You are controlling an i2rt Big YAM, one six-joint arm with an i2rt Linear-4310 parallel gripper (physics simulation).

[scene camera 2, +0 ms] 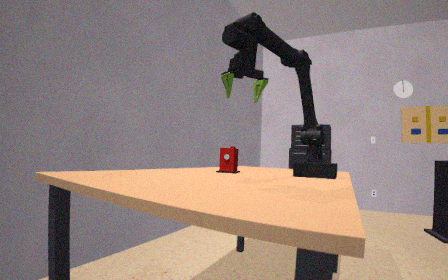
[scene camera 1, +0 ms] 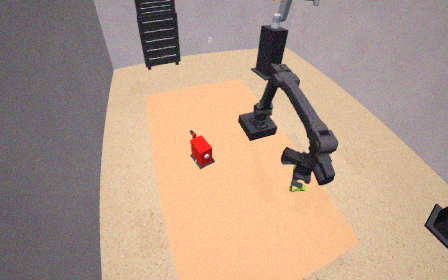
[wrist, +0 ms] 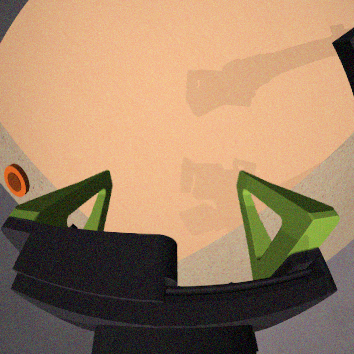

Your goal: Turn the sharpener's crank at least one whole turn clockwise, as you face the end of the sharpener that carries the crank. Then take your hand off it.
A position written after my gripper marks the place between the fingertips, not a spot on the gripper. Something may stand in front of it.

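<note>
You can see my gripper (scene camera 2: 242,100) from out in the scene, and the gripper is there in the wrist view too (wrist: 174,177).
</note>
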